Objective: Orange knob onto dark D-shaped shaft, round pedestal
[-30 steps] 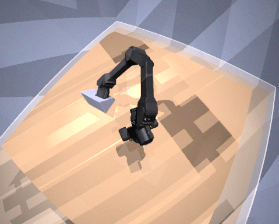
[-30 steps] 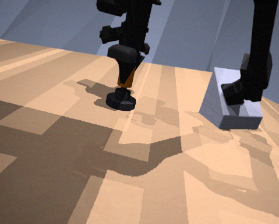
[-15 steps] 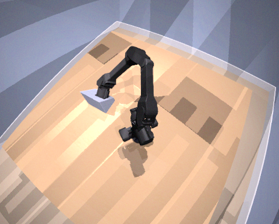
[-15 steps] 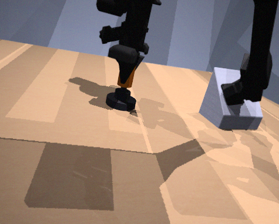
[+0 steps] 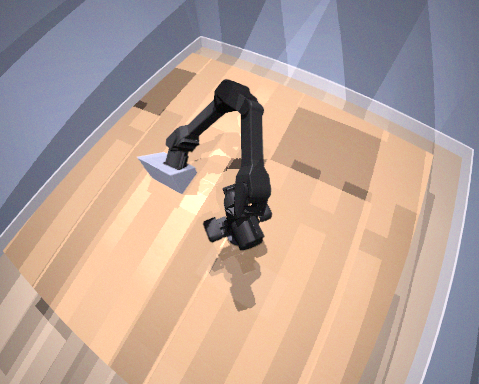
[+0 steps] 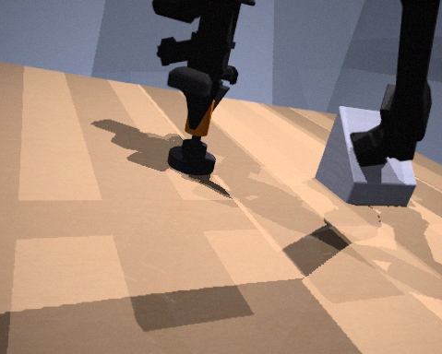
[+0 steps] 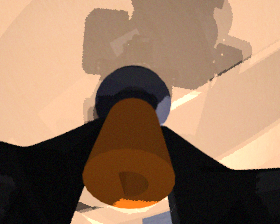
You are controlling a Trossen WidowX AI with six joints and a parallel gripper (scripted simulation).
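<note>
Now: the orange knob 20 mm above my gripper tip. From my gripper tip the other things lie so: dark pedestal: 40 mm below.
</note>
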